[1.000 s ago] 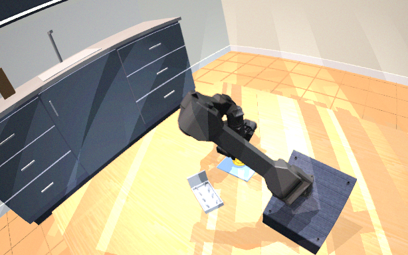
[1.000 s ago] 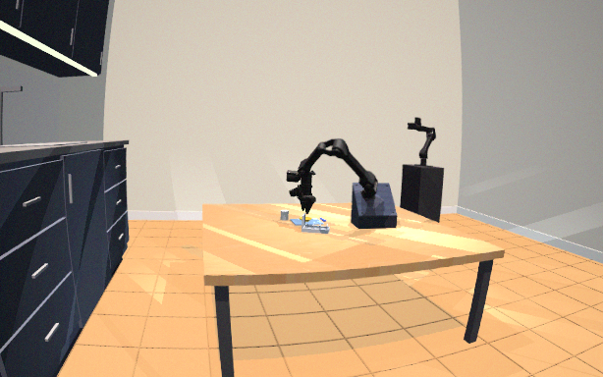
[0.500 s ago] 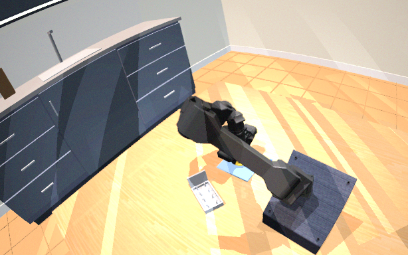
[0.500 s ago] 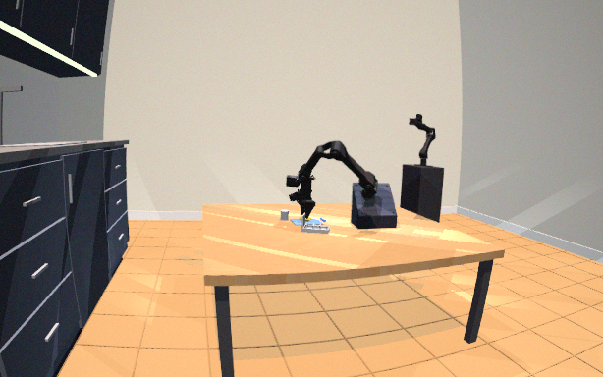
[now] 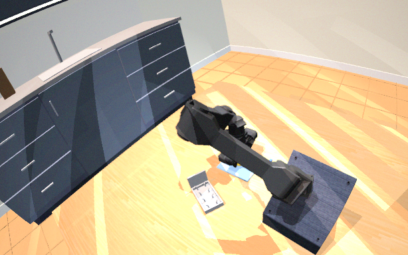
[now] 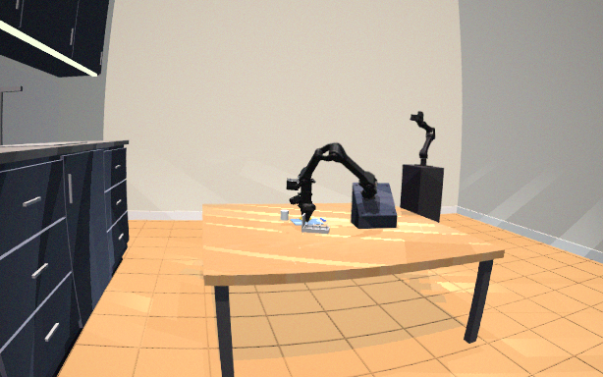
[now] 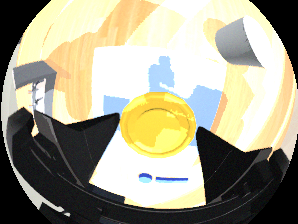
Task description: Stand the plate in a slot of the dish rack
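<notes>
My gripper tip is now 10 mm past the light blue mat, 10 mm to the right of it and 10 mm above it. Also, from my gripper tip: blue spoon 110 mm behind, 10 mm to the right, 10 mm below; then yellow plate 10 mm above; then cup 90 mm ahead, 80 mm to the right, 20 mm above.
</notes>
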